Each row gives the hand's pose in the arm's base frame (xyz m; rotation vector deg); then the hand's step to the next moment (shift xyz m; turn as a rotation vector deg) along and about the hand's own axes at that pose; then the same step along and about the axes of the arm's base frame.
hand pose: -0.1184 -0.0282 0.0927 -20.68 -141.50 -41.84
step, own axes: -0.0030 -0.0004 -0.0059 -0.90 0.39 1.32
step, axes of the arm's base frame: 0.0048 -0.0040 0.0023 0.34 0.98 -1.28
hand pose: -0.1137 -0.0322 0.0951 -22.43 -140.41 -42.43
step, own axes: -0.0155 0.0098 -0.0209 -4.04 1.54 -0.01
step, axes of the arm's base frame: 0.0253 -0.0060 0.0098 3.91 0.77 -1.67
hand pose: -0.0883 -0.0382 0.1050 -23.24 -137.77 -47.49
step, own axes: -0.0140 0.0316 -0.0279 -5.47 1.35 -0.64
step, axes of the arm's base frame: 0.0366 0.0049 0.0247 5.23 0.08 -2.20
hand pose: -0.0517 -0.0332 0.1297 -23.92 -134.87 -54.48
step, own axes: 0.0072 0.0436 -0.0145 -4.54 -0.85 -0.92
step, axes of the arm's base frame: 0.0204 0.0207 0.0363 3.55 -1.59 -2.65
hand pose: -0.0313 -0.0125 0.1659 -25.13 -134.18 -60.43
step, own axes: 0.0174 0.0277 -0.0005 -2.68 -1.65 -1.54
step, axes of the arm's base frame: -0.0004 0.0187 0.0268 1.87 -2.43 -1.69
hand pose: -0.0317 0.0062 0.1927 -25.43 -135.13 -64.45
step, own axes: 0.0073 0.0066 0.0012 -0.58 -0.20 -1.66
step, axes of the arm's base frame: -0.0032 0.0055 0.0076 0.86 -1.48 0.45
